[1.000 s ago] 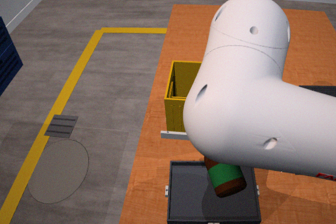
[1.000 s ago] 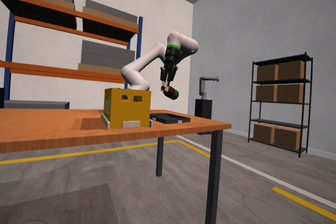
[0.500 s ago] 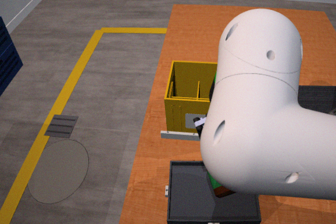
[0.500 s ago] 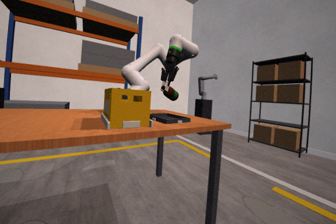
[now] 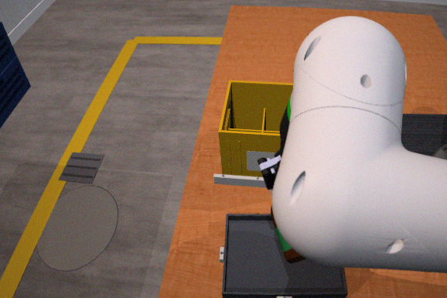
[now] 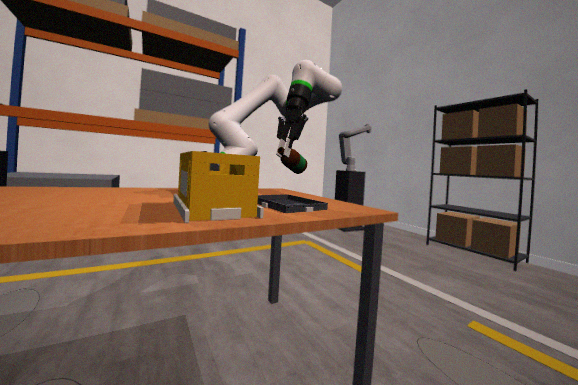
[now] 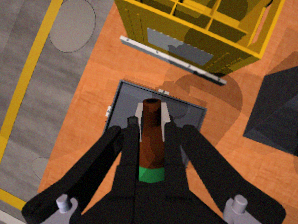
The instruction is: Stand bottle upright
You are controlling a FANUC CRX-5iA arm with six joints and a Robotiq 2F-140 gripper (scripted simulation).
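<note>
My hand is 20 mm past the bottle, 40 mm to the right of it and 40 mm above it. From my hand the other things lie so: yellow crate: 40 mm ahead, 250 mm to the right, 140 mm below; then tray: 20 mm behind, 30 mm to the left, 210 mm below.
</note>
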